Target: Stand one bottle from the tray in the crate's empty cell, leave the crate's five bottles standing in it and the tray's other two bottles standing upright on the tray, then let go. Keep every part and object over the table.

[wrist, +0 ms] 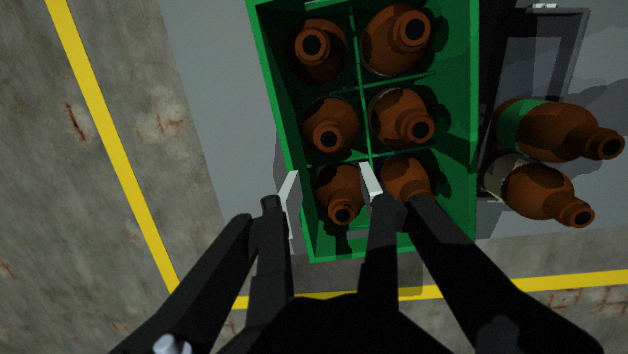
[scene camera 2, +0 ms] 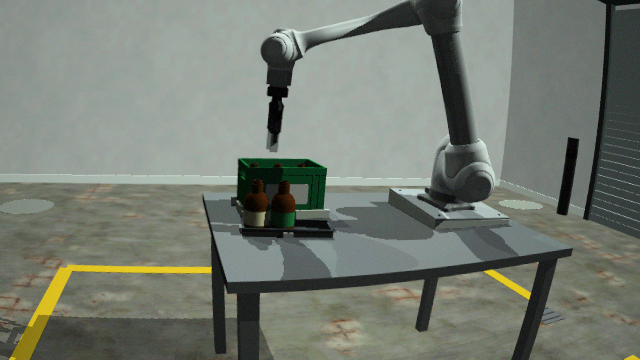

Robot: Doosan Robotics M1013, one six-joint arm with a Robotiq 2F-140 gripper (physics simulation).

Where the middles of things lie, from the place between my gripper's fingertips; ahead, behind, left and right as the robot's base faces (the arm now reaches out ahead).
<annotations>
Right now my hand is 120 mm above the brown bottle (wrist: 330, 126), 30 mm past it and 10 mm to the right of it. From my hand the other things lie so: green-labelled bottle (scene camera 2: 282, 216) (270 mm to the left, 130 mm below, 60 mm ahead).
</annotations>
